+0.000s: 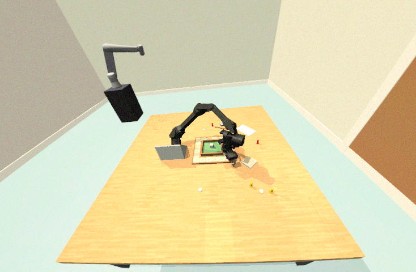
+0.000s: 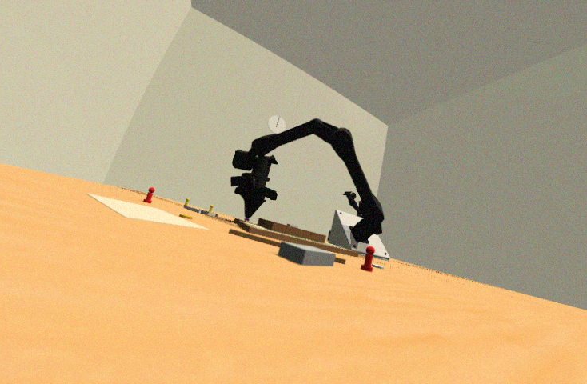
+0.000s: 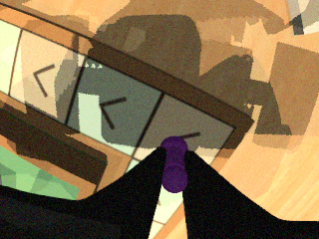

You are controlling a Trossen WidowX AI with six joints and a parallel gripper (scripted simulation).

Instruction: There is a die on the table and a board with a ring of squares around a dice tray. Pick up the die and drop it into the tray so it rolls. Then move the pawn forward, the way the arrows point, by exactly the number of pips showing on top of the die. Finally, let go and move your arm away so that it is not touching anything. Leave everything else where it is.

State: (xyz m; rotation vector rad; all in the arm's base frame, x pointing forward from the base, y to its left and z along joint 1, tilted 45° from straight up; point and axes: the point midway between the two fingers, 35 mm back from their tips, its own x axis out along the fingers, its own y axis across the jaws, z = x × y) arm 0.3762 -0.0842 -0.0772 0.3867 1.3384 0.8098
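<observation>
The white die lies 110 mm behind my gripper tip and 130 mm to the left of it. Round my gripper tip: purple pawn 10 mm above; then white block 140 mm ahead, 40 mm to the right, 20 mm below; then green dice tray 110 mm behind, 110 mm to the left, 20 mm below.
</observation>
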